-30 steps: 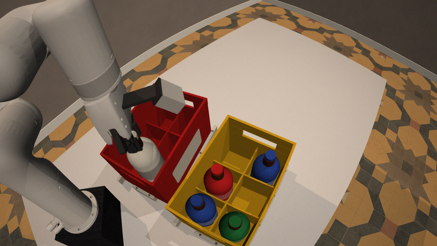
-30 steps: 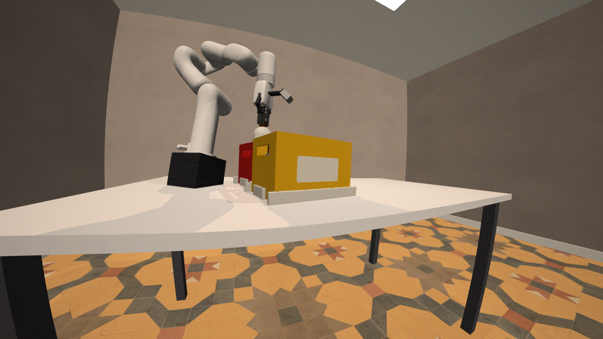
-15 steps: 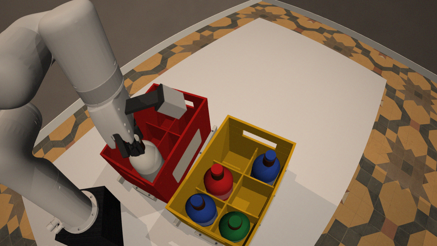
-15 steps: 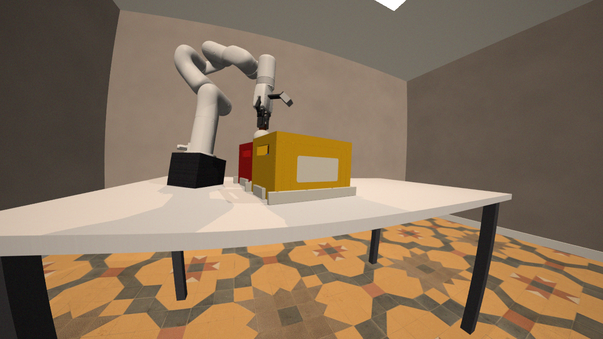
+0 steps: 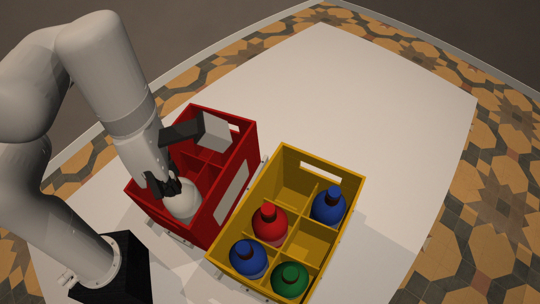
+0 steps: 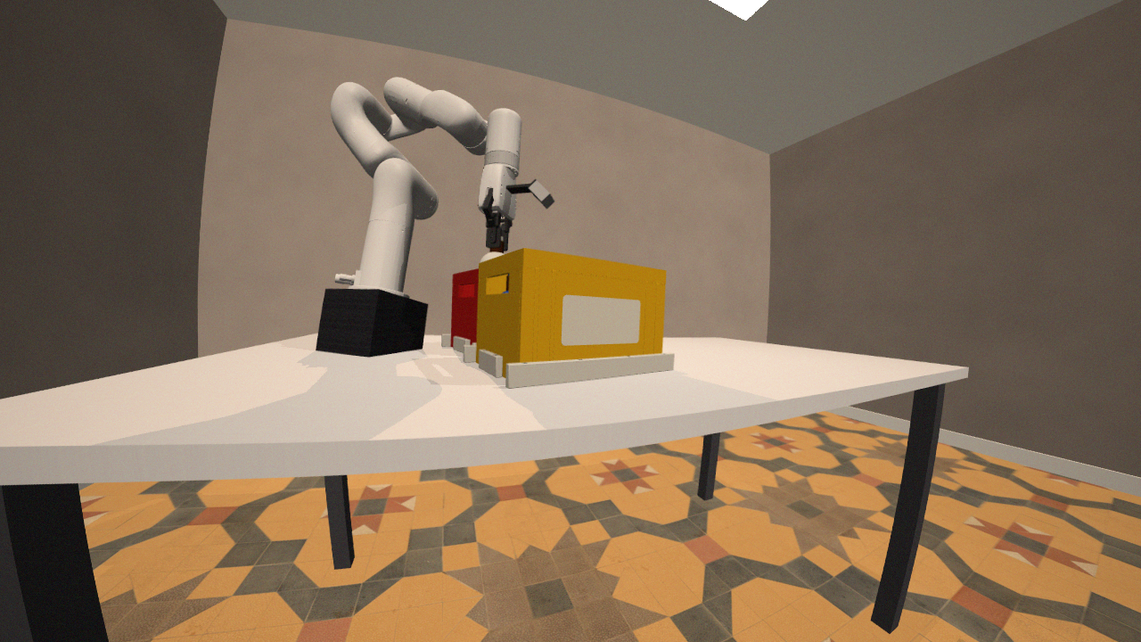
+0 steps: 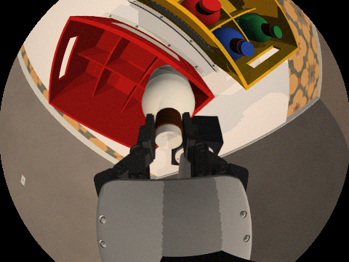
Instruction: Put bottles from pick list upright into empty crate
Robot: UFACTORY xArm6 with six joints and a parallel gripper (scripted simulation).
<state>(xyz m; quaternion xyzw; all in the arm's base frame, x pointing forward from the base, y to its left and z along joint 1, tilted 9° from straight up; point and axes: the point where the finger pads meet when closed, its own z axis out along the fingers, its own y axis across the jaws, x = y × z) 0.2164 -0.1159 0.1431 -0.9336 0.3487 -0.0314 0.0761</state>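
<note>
Right now my hand is 70 mm above the white bottle. Round my hand: yellow crate 190 mm to the right, 160 mm below, 80 mm ahead; then red crate 160 mm below, 80 mm ahead, 60 mm to the left; then red bottle 160 mm below, 140 mm to the right, 80 mm ahead.
</note>
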